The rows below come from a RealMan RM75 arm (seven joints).
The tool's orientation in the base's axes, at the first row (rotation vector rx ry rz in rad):
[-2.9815 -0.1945 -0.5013]
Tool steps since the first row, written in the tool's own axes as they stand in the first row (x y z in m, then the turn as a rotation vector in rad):
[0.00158 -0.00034 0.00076 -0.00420 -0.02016 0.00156]
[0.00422 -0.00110 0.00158 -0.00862 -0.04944 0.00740]
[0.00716 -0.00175 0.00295 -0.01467 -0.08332 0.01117]
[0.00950 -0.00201 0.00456 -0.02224 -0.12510 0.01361]
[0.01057 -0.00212 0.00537 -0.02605 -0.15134 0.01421]
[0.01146 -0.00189 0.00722 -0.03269 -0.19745 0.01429]
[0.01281 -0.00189 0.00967 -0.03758 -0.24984 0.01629]
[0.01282 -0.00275 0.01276 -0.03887 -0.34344 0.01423]
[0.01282 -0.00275 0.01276 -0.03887 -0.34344 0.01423]
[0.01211 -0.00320 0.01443 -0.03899 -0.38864 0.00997]
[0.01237 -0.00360 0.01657 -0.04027 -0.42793 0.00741]
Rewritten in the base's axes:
[0.00167 0.00060 -0.00016 -0.00635 0.01962 -0.00107]
[0.00430 0.00174 0.00001 -0.01287 0.04877 -0.00542]
[0.00739 0.00288 -0.00024 -0.02224 0.08200 -0.00796]
[0.01006 0.00360 -0.00095 -0.03459 0.12268 -0.00905]
[0.01130 0.00393 -0.00135 -0.04176 0.14821 -0.00855]
[0.01276 0.00404 -0.00281 -0.05462 0.19295 -0.00673]
[0.01480 0.00451 -0.00466 -0.06614 0.24432 -0.00558]
[0.01567 0.00576 -0.00749 -0.08152 0.33616 0.00424]
[0.01567 0.00576 -0.00749 -0.08152 0.33616 0.00424]
[0.01547 0.00635 -0.00925 -0.08952 0.38013 0.01221]
[0.01633 0.00705 -0.01114 -0.09721 0.41838 0.01768]

